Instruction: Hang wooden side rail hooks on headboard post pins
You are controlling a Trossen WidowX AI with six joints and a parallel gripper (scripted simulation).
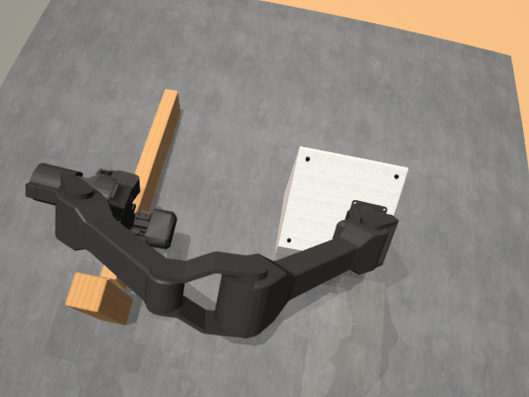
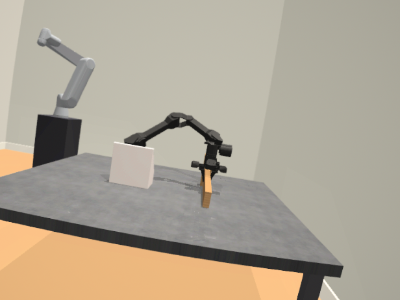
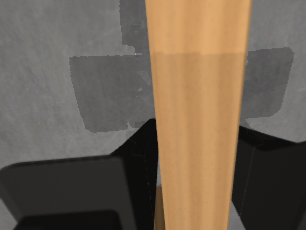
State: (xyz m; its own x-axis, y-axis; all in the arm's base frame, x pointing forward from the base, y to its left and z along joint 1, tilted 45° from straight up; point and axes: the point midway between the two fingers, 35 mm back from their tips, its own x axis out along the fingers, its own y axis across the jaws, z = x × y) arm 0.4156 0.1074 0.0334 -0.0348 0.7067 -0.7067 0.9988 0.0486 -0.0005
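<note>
The headboard post lies 130 mm to the left of my gripper tip and 40 mm above it.
</note>
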